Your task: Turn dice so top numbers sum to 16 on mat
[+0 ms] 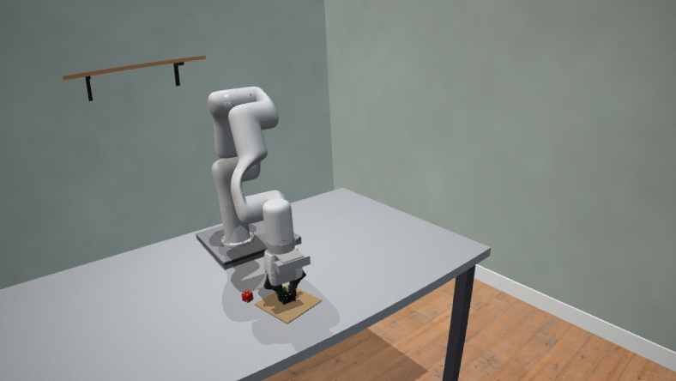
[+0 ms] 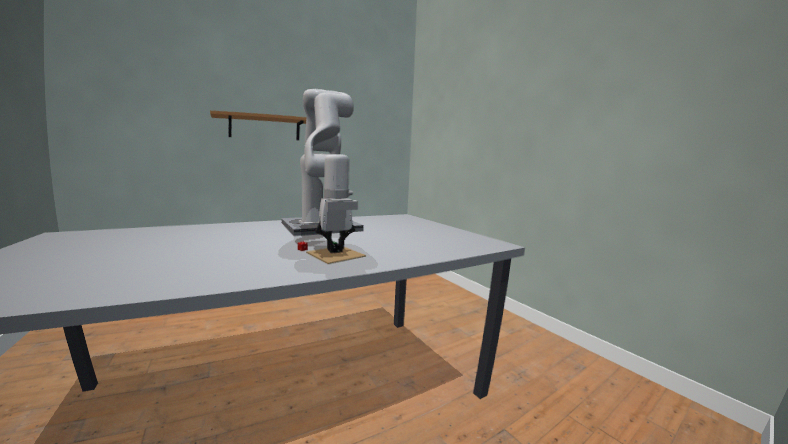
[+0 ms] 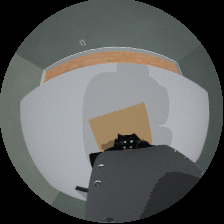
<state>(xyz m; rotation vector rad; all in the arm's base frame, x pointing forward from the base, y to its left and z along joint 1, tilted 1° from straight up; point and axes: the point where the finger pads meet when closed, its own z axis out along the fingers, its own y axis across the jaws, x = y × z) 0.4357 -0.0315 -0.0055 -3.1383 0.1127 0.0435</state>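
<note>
The black die lies 10 mm below my hand. Round my hand: tan mat: 30 mm below; red die: 90 mm to the right, 90 mm behind, 20 mm below; green die: 50 mm behind, 10 mm below.
</note>
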